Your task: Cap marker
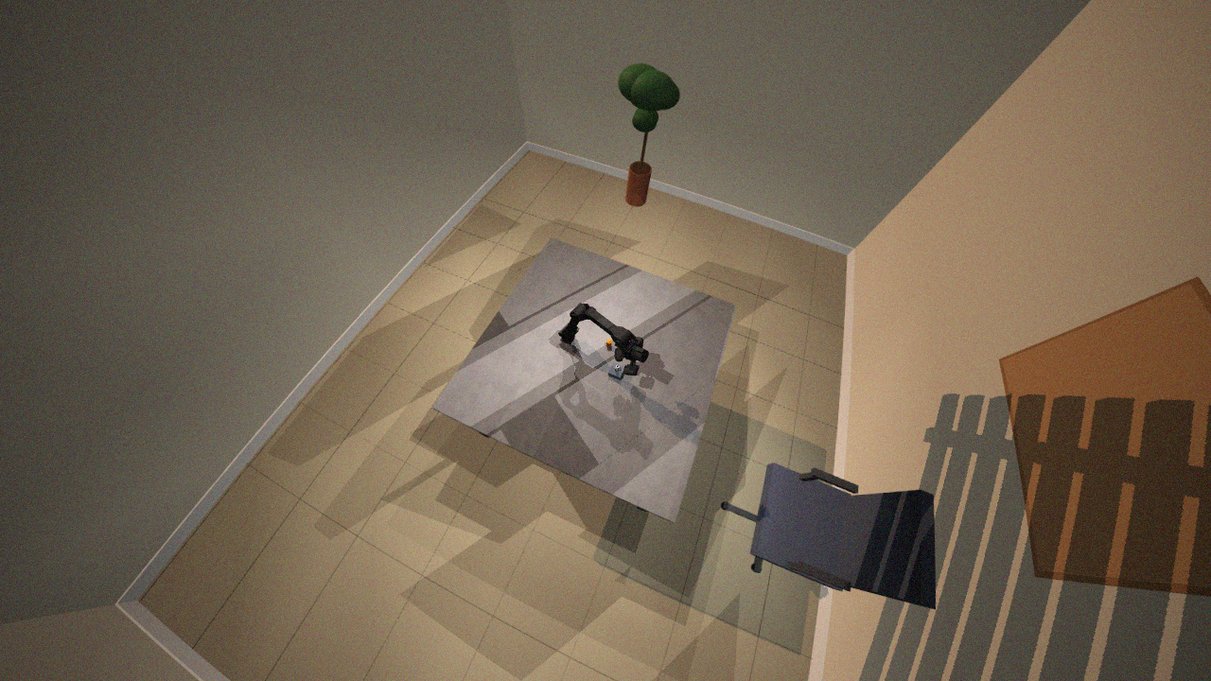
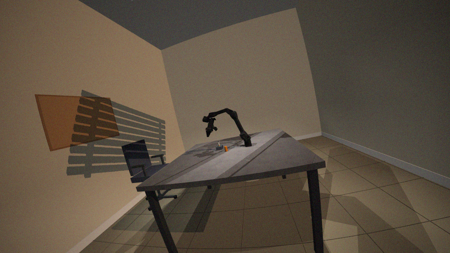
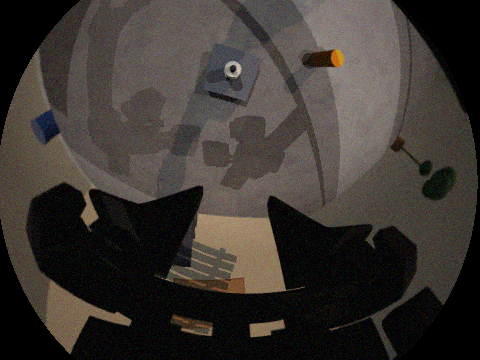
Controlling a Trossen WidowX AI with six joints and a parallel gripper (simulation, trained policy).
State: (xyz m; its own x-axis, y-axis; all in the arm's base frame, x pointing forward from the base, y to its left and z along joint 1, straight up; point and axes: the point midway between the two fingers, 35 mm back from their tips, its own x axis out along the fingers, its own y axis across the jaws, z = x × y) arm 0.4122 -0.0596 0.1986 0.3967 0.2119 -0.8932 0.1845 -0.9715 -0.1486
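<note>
The orange cap is 20 cm behind my gripper tip, 14 cm below it and 10 cm to the left of it. Round my gripper tip: small grey holder block (15 cm below, 10 cm behind, 3 cm to the right).
</note>
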